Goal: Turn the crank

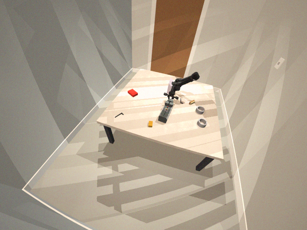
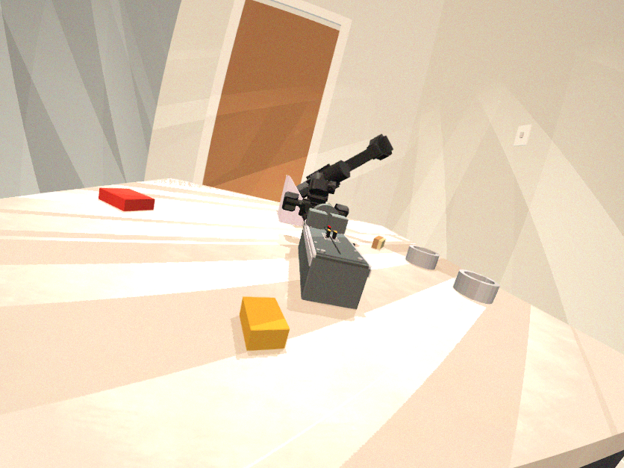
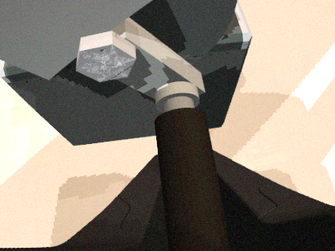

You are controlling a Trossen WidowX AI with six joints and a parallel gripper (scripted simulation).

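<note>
Now: the red pointer 13 cm ahead of my gripper tip and 4 cm above it. Also, from my gripper tip: dark brown crank handle 2 cm behind, 2 cm above; yellow block 36 cm ahead, 13 cm to the right, 3 cm below; tan block 30 cm to the left, 14 cm behind, 2 cm below.
</note>
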